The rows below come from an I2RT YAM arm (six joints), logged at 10 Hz.
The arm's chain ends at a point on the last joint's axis. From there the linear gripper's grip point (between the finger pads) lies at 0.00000 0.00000 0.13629 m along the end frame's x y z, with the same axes.
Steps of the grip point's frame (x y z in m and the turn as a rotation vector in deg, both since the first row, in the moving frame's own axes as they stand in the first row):
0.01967 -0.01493 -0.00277 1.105 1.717 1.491
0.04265 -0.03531 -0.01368 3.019 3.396 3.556
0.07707 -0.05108 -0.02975 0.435 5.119 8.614
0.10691 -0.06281 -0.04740 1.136 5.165 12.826
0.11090 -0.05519 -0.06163 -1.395 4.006 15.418
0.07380 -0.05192 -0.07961 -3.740 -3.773 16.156
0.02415 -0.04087 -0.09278 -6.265 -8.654 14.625
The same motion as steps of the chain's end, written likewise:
0.01555 -0.01236 -0.00268 1.105 1.717 1.491
0.03436 -0.02839 -0.01325 3.019 3.396 3.556
0.06488 -0.05096 -0.02920 0.435 5.119 8.614
0.09444 -0.06150 -0.04682 1.136 5.165 12.826
0.10194 -0.05974 -0.06126 -1.395 4.006 15.418
0.08389 -0.05943 -0.07903 -3.740 -3.773 16.156
0.04628 -0.05292 -0.09043 -6.265 -8.654 14.625

